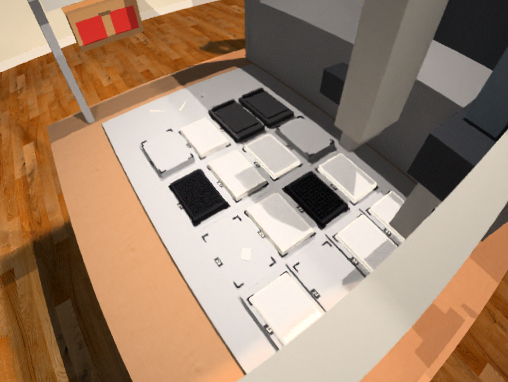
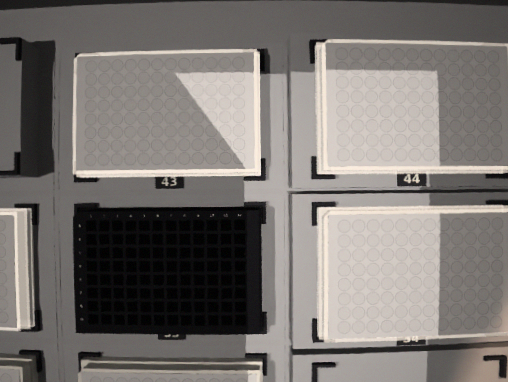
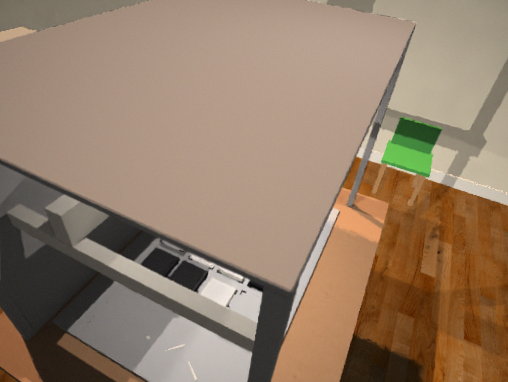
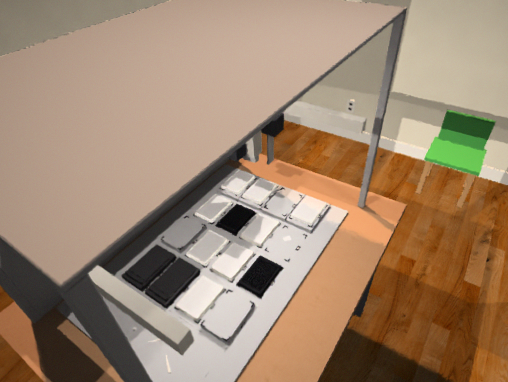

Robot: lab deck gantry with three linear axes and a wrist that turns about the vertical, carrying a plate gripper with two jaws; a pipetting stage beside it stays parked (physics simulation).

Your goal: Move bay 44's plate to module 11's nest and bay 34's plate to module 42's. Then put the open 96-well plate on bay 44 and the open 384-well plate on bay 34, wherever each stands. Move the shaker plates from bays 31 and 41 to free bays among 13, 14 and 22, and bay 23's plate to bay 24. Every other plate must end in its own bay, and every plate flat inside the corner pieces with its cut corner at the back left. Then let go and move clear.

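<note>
My gripper is raised around bays 34 and 44; its jaws stand apart with no plate visible between them, though one is mostly hidden. Pale plates lie in bay 44 and bay 34, cut corners back left. The black open 96-well plate is in bay 33. The black open 384-well plate is in bay 12. Module 11 and module 42 are empty. Shakers 31 and 41 hold no plates. Bay 23's plate remains there.
Pale plates fill bay 14, bay 22, bay 21, bay 32 and bay 43. Bay 13 has a small white square. Bay 24 holds no plate. A pale column hangs beside the gripper.
</note>
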